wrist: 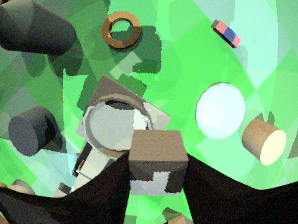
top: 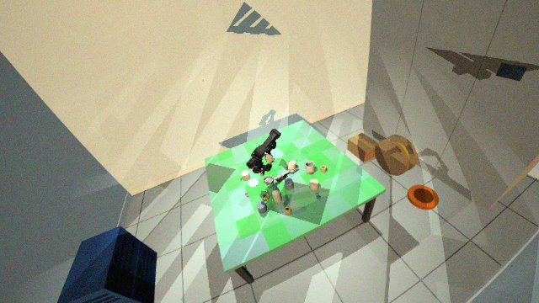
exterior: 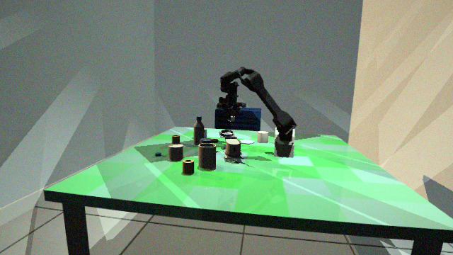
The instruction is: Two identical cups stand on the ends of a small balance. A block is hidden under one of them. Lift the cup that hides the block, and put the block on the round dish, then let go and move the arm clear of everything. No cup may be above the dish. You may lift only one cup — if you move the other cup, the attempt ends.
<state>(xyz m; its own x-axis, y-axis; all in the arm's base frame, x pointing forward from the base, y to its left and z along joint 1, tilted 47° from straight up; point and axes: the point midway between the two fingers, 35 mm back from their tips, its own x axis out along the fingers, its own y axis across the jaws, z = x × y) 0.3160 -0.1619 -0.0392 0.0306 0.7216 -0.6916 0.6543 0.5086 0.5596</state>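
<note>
My gripper tip is now 90 mm past the white round dish, 90 mm to the left of it and 150 mm above it. Round my gripper tip: grey balance (20 mm behind, 160 mm to the left, 130 mm below).
</note>
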